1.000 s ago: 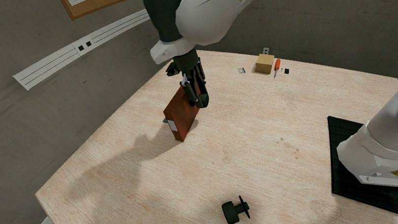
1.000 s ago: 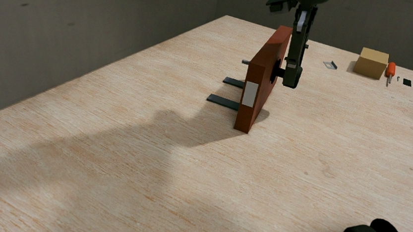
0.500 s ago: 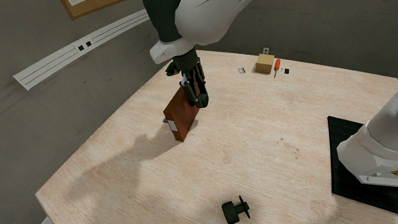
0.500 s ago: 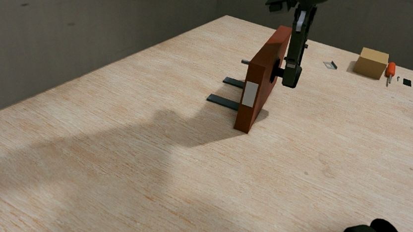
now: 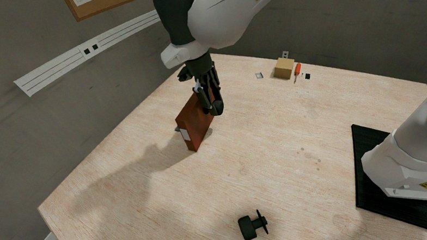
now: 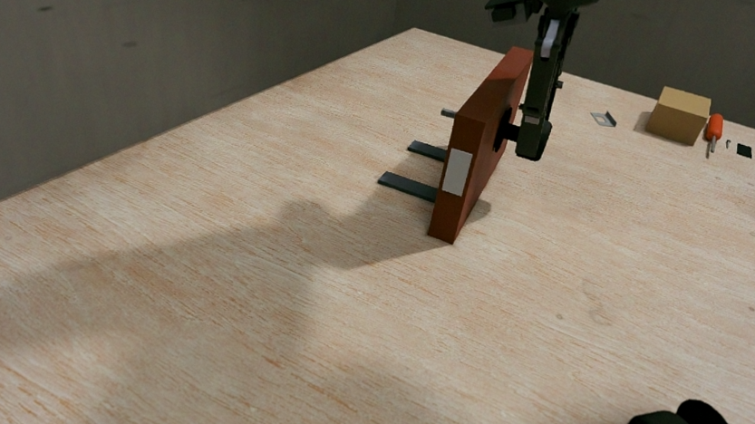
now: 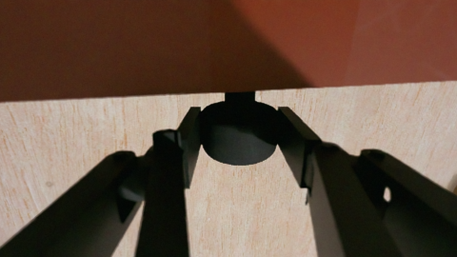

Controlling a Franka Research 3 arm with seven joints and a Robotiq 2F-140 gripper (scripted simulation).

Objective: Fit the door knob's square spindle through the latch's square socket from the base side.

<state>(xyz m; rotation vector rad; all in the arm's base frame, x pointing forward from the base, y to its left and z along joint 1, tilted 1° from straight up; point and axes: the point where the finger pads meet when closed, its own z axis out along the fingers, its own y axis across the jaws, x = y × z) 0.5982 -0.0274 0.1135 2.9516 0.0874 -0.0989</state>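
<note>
My gripper is now 40 mm short of the black door knob and 30 mm above it. The rest, counted from my hand: red-brown wooden door slab 60 mm ahead, 30 mm below; grey latch plate 150 mm to the left, 50 mm ahead, 30 mm below; tan box 490 mm to the right, 210 mm behind, 100 mm below.
</note>
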